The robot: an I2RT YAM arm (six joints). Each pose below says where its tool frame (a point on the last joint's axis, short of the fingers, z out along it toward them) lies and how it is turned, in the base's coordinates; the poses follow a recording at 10 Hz.
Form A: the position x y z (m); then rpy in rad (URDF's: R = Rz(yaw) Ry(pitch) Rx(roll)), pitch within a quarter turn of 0, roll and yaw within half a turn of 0.
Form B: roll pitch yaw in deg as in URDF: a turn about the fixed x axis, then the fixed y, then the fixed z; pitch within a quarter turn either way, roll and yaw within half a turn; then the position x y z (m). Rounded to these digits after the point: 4 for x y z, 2 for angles.
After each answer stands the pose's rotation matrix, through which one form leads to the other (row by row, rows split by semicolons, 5 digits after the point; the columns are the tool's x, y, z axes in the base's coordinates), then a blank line. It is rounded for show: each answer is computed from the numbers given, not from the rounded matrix.
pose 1, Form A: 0.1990 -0.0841 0.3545 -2.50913 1.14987 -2.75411
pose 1, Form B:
-143.76 65.88 -157.80 0.1990 -0.0841 0.3545
-0.37831 0.19476 0.90496; -0.15440 0.95064 -0.26914; -0.91271 -0.24154 -0.32957

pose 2, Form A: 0.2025 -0.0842 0.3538 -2.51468 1.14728 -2.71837
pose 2, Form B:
-144.08 65.73 -155.75 0.2025 -0.0842 0.3538
-0.37471 0.15503 0.91409; -0.16879 0.95804 -0.23167; -0.91165 -0.24109 -0.33282

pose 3, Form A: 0.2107 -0.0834 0.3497 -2.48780 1.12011 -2.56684
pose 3, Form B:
-142.54 64.18 -147.07 0.2107 -0.0834 0.3497
-0.36560 0.02799 0.93035; -0.23680 0.96386 -0.12205; -0.90015 -0.26492 -0.34576

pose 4, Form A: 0.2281 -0.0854 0.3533 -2.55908 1.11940 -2.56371
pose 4, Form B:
-146.62 64.14 -146.89 0.2281 -0.0854 0.3533
-0.36539 -0.04152 0.92993; -0.23829 0.96989 -0.05032; -0.89984 -0.23998 -0.36428

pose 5, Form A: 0.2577 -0.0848 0.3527 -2.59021 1.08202 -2.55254
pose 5, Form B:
-148.41 62.00 -146.25 0.2577 -0.0848 0.3527
-0.39041 -0.08866 0.91636; -0.26087 0.96521 -0.01775; -0.88291 -0.24598 -0.39996

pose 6, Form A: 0.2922 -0.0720 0.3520 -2.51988 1.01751 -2.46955
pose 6, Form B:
-144.38 58.30 -141.49 0.2922 -0.0720 0.3520
-0.41122 -0.11831 0.90383; -0.32716 0.94463 -0.02520; -0.85080 -0.30606 -0.42716

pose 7, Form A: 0.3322 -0.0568 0.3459 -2.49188 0.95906 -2.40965
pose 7, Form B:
-142.77 54.95 -138.06 0.3322 -0.0568 0.3459
-0.42720 -0.16375 0.88921; -0.38381 0.92330 -0.01437; -0.81865 -0.34742 -0.45728

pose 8, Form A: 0.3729 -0.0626 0.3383 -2.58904 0.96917 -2.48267
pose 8, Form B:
-148.34 55.53 -142.25 0.3729 -0.0626 0.3383
-0.44750 -0.17903 0.87618; -0.34653 0.93792 0.01466; -0.82442 -0.29706 -0.48176

